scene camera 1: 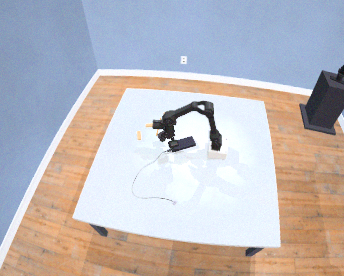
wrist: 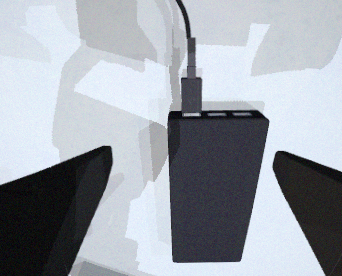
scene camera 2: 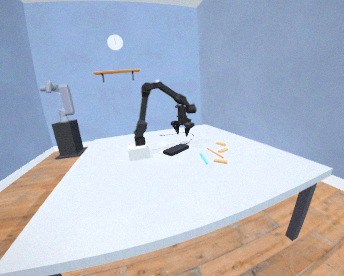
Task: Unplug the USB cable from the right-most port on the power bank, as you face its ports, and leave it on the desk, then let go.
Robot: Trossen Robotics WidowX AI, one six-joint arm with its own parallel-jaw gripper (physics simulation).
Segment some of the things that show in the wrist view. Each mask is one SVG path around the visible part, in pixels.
The gripper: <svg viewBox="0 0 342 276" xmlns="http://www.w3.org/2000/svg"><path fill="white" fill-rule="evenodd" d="M276 151L272 164L273 172L282 194L325 276L342 276L342 171L287 151ZM111 146L98 147L46 169L0 185L0 276L69 275L108 183L113 165Z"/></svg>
A USB plug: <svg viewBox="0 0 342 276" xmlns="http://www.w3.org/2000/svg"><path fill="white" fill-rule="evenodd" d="M196 37L187 38L187 77L181 78L181 108L184 116L199 116L199 113L202 112L202 78L196 77Z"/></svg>
